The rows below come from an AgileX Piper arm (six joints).
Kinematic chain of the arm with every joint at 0, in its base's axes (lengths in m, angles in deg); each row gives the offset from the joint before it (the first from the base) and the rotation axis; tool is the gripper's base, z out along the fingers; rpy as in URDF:
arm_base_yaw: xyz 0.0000 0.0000 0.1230 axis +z
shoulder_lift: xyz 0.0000 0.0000 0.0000 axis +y
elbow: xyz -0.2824 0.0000 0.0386 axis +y
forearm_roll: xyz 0.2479 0.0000 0.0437 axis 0.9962 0 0.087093
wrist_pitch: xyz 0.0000 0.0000 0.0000 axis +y
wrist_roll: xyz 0.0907 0.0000 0.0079 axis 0.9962 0 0.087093
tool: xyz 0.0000 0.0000 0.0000 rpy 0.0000 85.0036 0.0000
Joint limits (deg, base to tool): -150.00..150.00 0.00..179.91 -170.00..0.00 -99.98..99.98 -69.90..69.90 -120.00..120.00
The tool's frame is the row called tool.
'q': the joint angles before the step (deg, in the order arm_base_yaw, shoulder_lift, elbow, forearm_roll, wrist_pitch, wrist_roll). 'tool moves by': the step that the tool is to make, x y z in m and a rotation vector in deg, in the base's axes. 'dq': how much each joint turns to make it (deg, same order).
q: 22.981 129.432 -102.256 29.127 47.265 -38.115
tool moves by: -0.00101 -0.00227 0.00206 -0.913 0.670 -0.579
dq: -0.071 -0.383 0.007 -1.482 0.860 1.685
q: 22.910 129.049 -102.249 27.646 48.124 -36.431
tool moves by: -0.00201 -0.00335 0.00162 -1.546 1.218 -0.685
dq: -0.076 -0.461 0.115 -2.185 1.441 2.317
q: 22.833 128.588 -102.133 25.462 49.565 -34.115
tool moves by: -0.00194 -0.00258 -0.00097 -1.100 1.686 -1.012
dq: -0.073 -0.135 0.183 -1.425 1.334 2.241
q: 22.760 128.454 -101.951 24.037 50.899 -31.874
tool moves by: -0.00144 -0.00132 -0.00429 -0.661 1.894 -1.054
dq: -0.040 0.331 0.182 -0.644 1.003 1.817
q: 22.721 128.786 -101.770 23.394 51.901 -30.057
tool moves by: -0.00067 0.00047 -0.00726 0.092 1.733 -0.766
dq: -0.005 0.793 0.169 0.505 0.384 0.787
